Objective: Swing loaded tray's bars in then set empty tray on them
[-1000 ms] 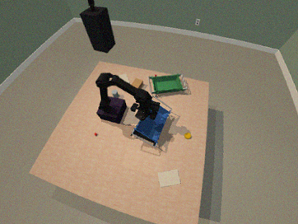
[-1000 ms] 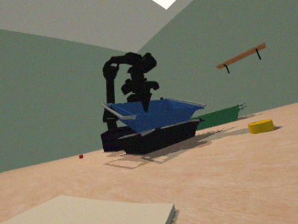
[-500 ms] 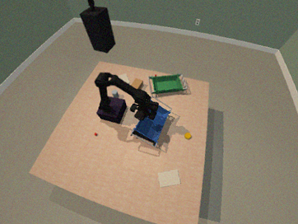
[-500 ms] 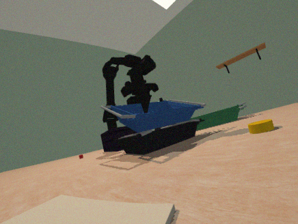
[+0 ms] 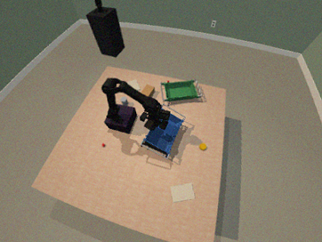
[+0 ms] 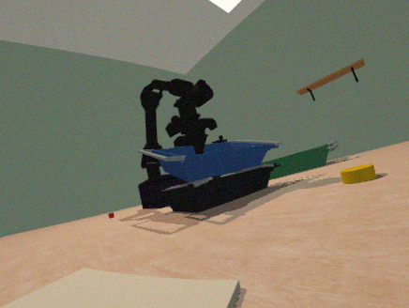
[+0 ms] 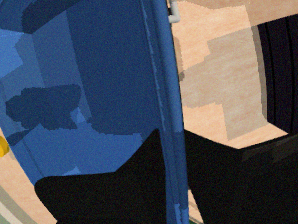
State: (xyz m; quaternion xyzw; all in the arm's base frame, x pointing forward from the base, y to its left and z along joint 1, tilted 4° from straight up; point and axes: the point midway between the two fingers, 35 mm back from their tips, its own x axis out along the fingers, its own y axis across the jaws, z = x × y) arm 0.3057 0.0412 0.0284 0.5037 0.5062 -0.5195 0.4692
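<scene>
Right now my gripper tip is 80 mm short of the blue tray, 10 mm to the left of it and 10 mm below it. The rest, counted from my gripper tip: yellow disc: 380 mm ahead, 120 mm below, 20 mm to the left; then tan box: 350 mm to the left, 220 mm behind, 100 mm below.
</scene>
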